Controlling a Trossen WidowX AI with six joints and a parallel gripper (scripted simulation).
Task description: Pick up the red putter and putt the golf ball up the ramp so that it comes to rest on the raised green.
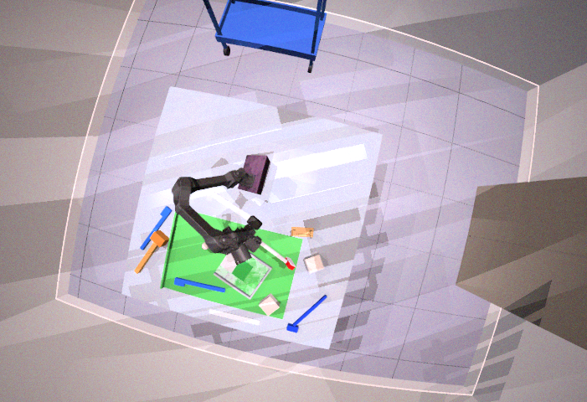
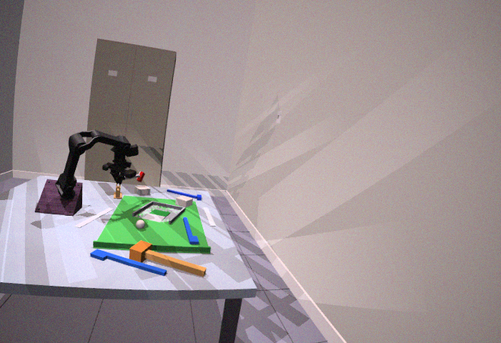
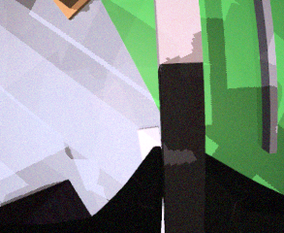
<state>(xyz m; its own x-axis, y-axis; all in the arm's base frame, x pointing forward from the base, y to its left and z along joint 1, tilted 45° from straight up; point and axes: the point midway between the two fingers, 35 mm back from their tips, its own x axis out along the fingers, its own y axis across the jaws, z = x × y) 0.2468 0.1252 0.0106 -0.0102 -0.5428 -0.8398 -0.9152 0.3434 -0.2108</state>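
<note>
Now: the red putter 11 cm to the left of my gripper tip, 4 cm ahead of it and 2 cm above it. The rest, counted from my gripper tip: white golf ball (25 cm to the right, 16 cm ahead, 12 cm below); then blue putter (40 cm ahead, 39 cm to the left, 13 cm below).
</note>
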